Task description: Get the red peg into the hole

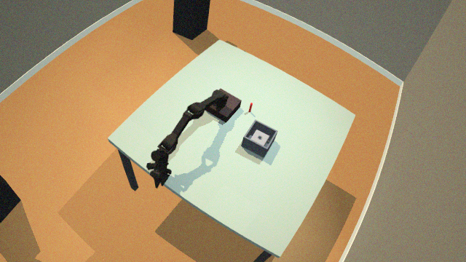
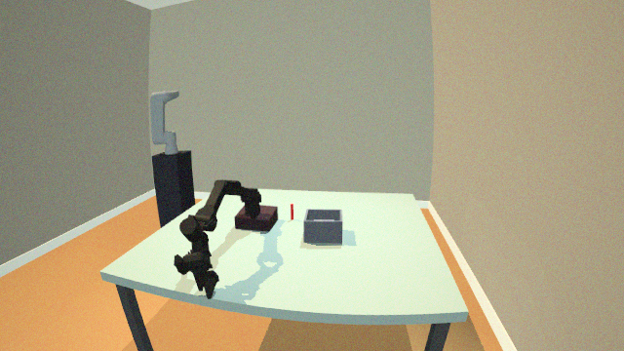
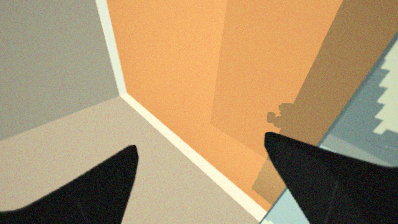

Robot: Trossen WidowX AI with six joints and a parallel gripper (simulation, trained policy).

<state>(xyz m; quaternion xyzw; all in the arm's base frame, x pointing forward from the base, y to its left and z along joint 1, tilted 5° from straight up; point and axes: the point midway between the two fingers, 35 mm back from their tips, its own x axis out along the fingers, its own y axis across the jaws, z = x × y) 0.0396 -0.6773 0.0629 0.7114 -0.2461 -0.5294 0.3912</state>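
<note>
Now: gripper tip 12 cm short of the red peg, 82 cm to the right of it and 1 cm above it. From my gripper tip the other things lie so: grey box 29 cm ahead, 63 cm to the left, 2 cm below; then plate 29 cm ahead, 63 cm to the left.
</note>
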